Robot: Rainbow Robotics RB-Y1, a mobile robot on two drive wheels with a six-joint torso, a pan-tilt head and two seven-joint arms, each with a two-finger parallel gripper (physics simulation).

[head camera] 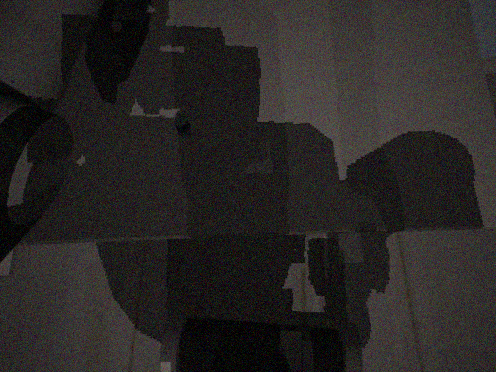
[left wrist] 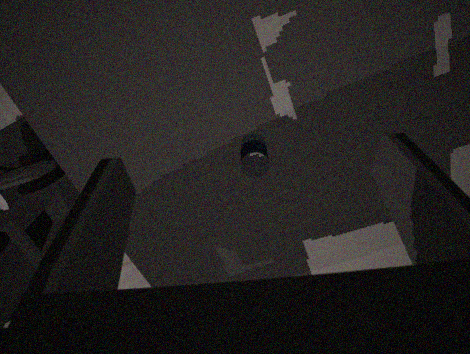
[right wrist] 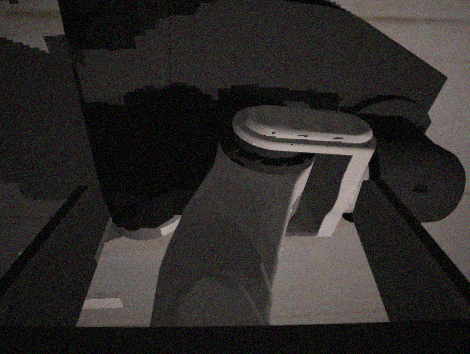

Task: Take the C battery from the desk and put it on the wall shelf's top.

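Where they show: left gripper, fingertip midpoint: (head camera: 122,71) (left wrist: 252,163); right gripper, fingertip midpoint: (right wrist: 231,200); robot's base, origin of the base link: (head camera: 260,346).
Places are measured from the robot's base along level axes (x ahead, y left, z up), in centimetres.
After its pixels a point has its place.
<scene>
The C battery (head camera: 183,123) @[x 42.7, y 16.9, z 76.9 cm] (left wrist: 254,153) @[x 43.6, y 18.8, z 76.9 cm] is a small dark cylinder with a blue-black band, in shadow on the desk (head camera: 310,90) @[x 54.0, y -7.1, z 72.1 cm] (left wrist: 325,195) @[x 50.0, y 9.4, z 72.1 cm]. Whether it is upright is hard to tell. My left gripper (left wrist: 252,163) @[x 44.4, y 24.3, z 90.1 cm] is open and empty; in the left wrist view the battery shows beyond and between its spread fingers. In the head view part of this gripper shows as a dark shape at the upper left, left of the battery. My right gripper (right wrist: 231,200) @[x -14.2, y -20.0, z 55.7 cm] is open, with no object held between its fingers. The wall shelf does not show in these views.
The desk's near edge (head camera: 240,235) @[x 23.3, y 4.9, z 70.8 cm] runs across the head view, with the floor (head camera: 55,300) @[x 10.2, y 72.5, z 0.1 cm] below it. My left arm (head camera: 47,150) @[x 18.5, y 14.4, z 119.6 cm] is at the left. Large shadows cover much of the desk. Pale and dark robot parts (right wrist: 305,127) @[x -26.8, y -9.8, z 30.5 cm] show in the right wrist view.
</scene>
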